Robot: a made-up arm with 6 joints. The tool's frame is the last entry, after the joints. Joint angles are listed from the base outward. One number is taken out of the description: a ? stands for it. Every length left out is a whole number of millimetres.
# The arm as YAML. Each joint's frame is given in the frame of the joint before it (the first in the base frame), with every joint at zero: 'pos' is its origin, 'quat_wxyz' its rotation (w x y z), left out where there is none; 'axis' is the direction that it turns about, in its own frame. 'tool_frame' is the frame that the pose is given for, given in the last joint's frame.
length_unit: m
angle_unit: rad
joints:
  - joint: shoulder
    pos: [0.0, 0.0, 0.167]
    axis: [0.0, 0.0, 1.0]
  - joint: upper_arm
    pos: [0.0, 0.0, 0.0]
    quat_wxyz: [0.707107, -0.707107, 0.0, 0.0]
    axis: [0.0, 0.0, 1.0]
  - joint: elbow
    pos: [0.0, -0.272, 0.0]
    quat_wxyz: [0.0, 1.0, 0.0, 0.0]
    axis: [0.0, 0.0, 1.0]
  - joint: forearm
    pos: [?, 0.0, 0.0]
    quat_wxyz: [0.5, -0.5, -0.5, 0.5]
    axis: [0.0, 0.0, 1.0]
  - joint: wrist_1
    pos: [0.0, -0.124, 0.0]
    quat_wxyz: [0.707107, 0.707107, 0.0, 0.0]
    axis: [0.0, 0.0, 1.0]
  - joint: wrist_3
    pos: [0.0, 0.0, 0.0]
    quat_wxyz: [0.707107, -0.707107, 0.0, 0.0]
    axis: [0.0, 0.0, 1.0]
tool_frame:
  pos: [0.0, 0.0, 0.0]
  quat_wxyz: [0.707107, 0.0, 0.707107, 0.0]
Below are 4 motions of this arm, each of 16 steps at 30 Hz.
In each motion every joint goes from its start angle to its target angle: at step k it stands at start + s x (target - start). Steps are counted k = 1, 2, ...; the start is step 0. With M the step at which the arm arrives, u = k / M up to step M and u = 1 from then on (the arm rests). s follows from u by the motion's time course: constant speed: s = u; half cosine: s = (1 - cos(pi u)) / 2; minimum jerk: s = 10 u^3 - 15 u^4 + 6 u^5.
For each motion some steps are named. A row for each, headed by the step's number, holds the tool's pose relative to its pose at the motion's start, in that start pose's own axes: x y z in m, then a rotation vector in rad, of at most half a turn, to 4 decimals.
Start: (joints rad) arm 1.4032 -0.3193 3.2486 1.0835 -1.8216 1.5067
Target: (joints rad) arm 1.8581 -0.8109 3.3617 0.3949 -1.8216 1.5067
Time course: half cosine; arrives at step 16
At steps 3, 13, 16:
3: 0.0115 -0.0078 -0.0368 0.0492 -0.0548 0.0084
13: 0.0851 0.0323 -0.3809 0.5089 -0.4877 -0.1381
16: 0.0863 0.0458 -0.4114 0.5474 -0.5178 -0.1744

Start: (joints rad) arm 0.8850 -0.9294 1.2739 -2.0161 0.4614 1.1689
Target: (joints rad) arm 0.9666 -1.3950 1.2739 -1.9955 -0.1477 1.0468
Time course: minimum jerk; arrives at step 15
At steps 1, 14, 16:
1: -0.0001 0.0007 0.0008 0.0010 -0.0001 0.0023
14: -0.1164 0.2081 0.3227 0.2194 -0.0709 0.8592
16: -0.1169 0.2085 0.3236 0.2195 -0.0711 0.8615

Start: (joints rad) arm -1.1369 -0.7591 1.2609 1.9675 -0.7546 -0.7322
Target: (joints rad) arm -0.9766 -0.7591 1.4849 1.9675 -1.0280 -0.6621
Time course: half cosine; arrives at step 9
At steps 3, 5, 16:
3: 0.0189 -0.0372 -0.0069 0.0392 0.0761 -0.0754
5: 0.0433 -0.0875 -0.0213 0.0909 0.1864 -0.1721
16: 0.0707 -0.1490 -0.0471 0.1527 0.3331 -0.2829

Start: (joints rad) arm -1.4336 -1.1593 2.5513 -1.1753 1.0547 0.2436
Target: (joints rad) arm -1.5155 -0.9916 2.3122 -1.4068 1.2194 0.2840
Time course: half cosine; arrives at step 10
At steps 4, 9, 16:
4: -0.0757 -0.0722 -0.0206 -0.0789 0.0497 -0.1320
9: -0.2255 -0.1961 -0.0224 -0.2595 0.1232 -0.3608
16: -0.2315 -0.2006 -0.0215 -0.2675 0.1256 -0.3693

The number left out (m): 0.6
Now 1 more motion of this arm.
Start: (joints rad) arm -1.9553 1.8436 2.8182 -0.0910 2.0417 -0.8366
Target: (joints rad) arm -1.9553 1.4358 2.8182 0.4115 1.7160 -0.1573
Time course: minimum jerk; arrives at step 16
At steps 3, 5, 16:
3: 0.0125 -0.0082 -0.0091 -0.0208 0.0128 0.0174
5: 0.0475 -0.0287 -0.0329 -0.0805 0.0457 0.0677
16: 0.2980 -0.1067 -0.1523 -0.5782 0.1580 0.4782

